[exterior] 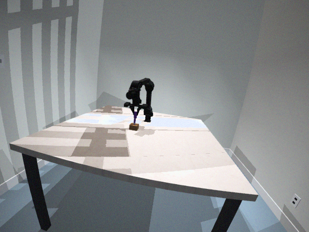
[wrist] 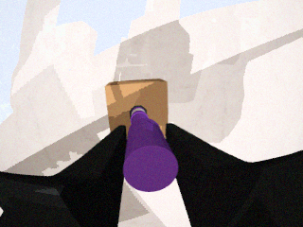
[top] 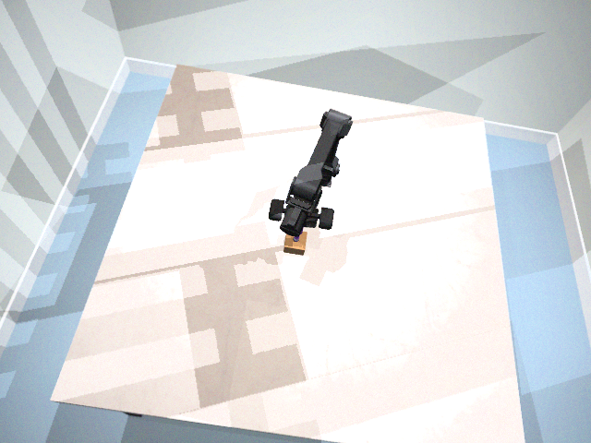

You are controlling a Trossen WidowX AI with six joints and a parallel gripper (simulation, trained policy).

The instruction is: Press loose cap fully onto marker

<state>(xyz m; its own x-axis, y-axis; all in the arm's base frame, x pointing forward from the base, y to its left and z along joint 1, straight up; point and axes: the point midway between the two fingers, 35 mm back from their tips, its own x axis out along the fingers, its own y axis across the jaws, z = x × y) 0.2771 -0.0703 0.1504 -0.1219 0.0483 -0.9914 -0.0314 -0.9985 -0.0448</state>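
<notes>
The purple cap lies 1 cm ahead of my gripper tip and 1 cm above it. The rest, counted from my gripper tip: holder block (1 cm ahead, 10 cm below).
</notes>
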